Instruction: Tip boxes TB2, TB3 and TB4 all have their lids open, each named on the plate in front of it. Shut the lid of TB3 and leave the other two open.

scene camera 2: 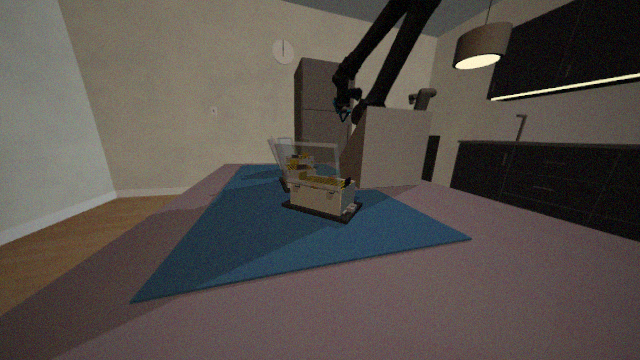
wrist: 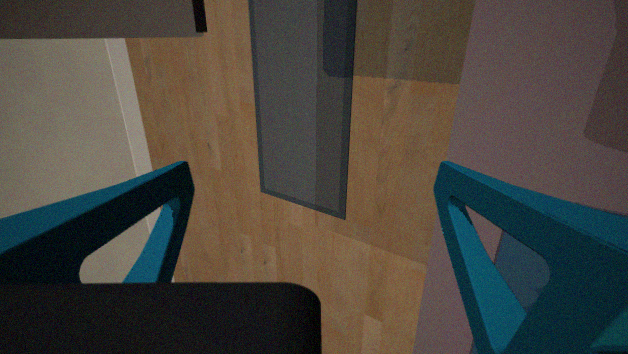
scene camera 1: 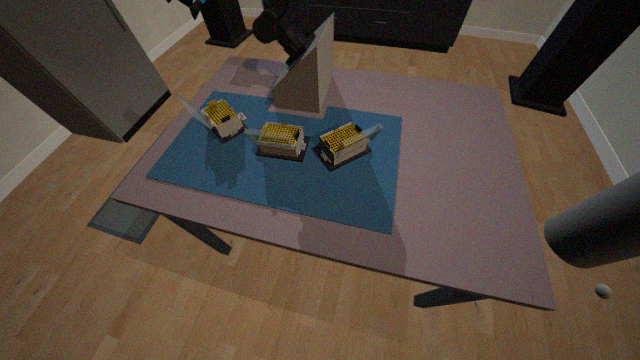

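Where they show: gripper, between the fingertips: [scene camera 2: 340, 117] [wrist: 314, 175] [scene camera 1: 182, 10]; arm's base, origin of its link: [scene camera 2: 380, 136] [scene camera 1: 301, 51].
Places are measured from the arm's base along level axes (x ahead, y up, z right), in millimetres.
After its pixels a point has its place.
Three tip boxes with yellow racks stand on the blue mat [scene camera 1: 350, 205] @(z -329, x 429, y -161 mm) [scene camera 2: 240, 250] @(z -388, x 390, y -161 mm): a left box [scene camera 1: 223, 120] @(z 149, x 318, y -94 mm), a middle box [scene camera 1: 281, 140] @(z -113, x 378, y -33 mm) and a right box [scene camera 1: 344, 144] @(z -275, x 347, y -18 mm). Each has a clear lid standing open: the left lid [scene camera 1: 194, 111] @(z 177, x 375, y -17 mm) and middle lid [scene camera 1: 251, 135] @(z -32, x 395, y -26 mm) lean to the left, the right lid [scene camera 1: 372, 131] @(z -328, x 279, y -18 mm) to the right. In scene camera 2 the nearest box [scene camera 2: 320, 195] @(z -287, x 263, y -119 mm) partly hides the others. The names on the plates are too small to read. My gripper [scene camera 2: 343, 116] @(z 452, x 36, y 105 mm) [wrist: 314, 175] @(z 452, x 36, y 105 mm) is open and empty, high up and away from the boxes.
A tall pale panel [scene camera 1: 326, 65] @(z -88, x -11, y -43 mm) [scene camera 2: 395, 147] @(z -89, x -8, y -32 mm) stands on the table [scene camera 1: 460, 200] @(z -615, x 301, y -163 mm) [scene camera 2: 450, 300] @(z -489, x 158, y -164 mm) behind the mat, near the arm. A grey cabinet [scene camera 1: 85, 65] stands beyond the table's left side. A grey rug [scene camera 1: 125, 220] [wrist: 290, 110] lies on the floor beside the table.
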